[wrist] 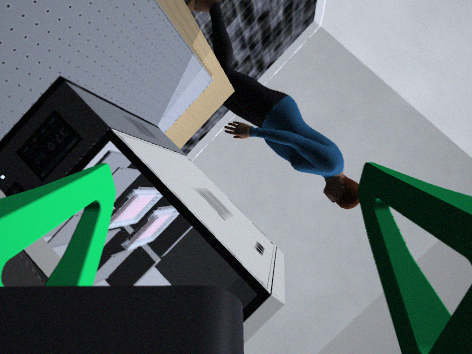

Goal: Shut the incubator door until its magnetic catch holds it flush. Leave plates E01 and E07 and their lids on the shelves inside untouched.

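Places are measured from the arm's base along level axes (x left, y back, z up), in millimetres.
Where they show: gripper, between the fingertips: [236, 177].
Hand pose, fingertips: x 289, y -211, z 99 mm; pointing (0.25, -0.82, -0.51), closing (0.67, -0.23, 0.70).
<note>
Each offset is from my fingertips to the top centre of the thing. "spot": to the spot under its first point. Level surfaces: height alone.
The incubator {spot: dx -207, dy -586, dz -110 mm} [200, 192] fills the lower left of the wrist view and appears tilted. It has a pale side with vent slots and a dark panel with a display. Its dark-framed front is open to view, with shelves inside. Two pink plates {dx -290, dy -478, dz -158 mm} [134, 206] {dx -290, dy -478, dz -105 mm} [152, 227] with clear rims rest inside, one beside the other in the picture. Their labels cannot be read, and their lids cannot be told apart from them. The door cannot be made out clearly. My gripper [236, 177] is open, with nothing between its green fingers. The left finger overlaps the incubator's front in the picture; the right finger is away from it.
A perforated grey surface {dz -402 mm} [105, 45] with a pale wooden edge [220, 95] lies at the upper left, beside the incubator. A person in a blue top [300, 140] shows beyond it near the middle. A dark block at the bottom left hides part of the incubator.
</note>
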